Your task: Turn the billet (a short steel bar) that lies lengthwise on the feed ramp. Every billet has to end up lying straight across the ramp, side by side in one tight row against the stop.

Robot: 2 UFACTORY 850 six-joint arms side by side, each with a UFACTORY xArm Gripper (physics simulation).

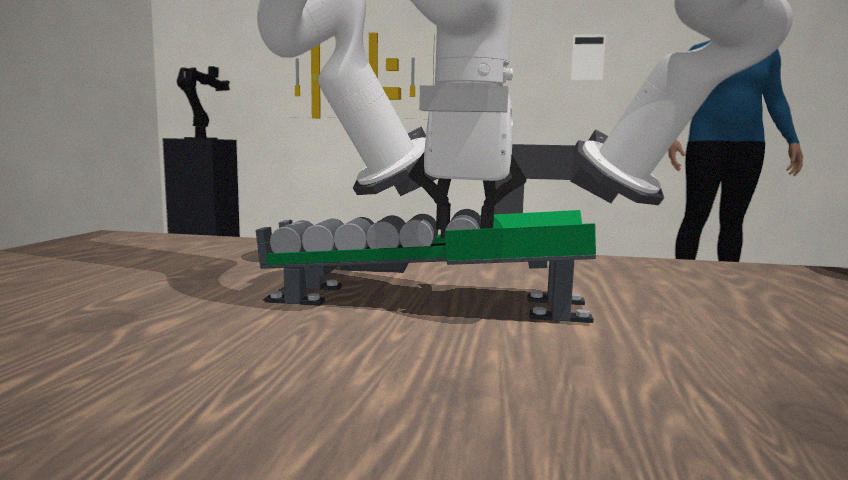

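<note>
The feed ramp [520,243] has a low green edge on the left and high green side walls on the right. Five grey billets [285,239] [318,237] [351,236] [383,234] [416,233] lie across it side by side, the leftmost near the dark stop [262,246]. Another billet [462,223] also lies across the ramp, to the right of the row and apart from it, its lower part hidden by the near side wall. My right gripper [466,218] points straight down, shut on this billet, one finger on each side, the left one in the gap beside the row. My left gripper does not show.
The ramp stands on bolted legs [561,291] on the wooden table [416,386]. White arm links [374,118] [654,118] reach down at both sides of the gripper. Behind are a small black robot on a pedestal [199,187] and a standing person [728,107].
</note>
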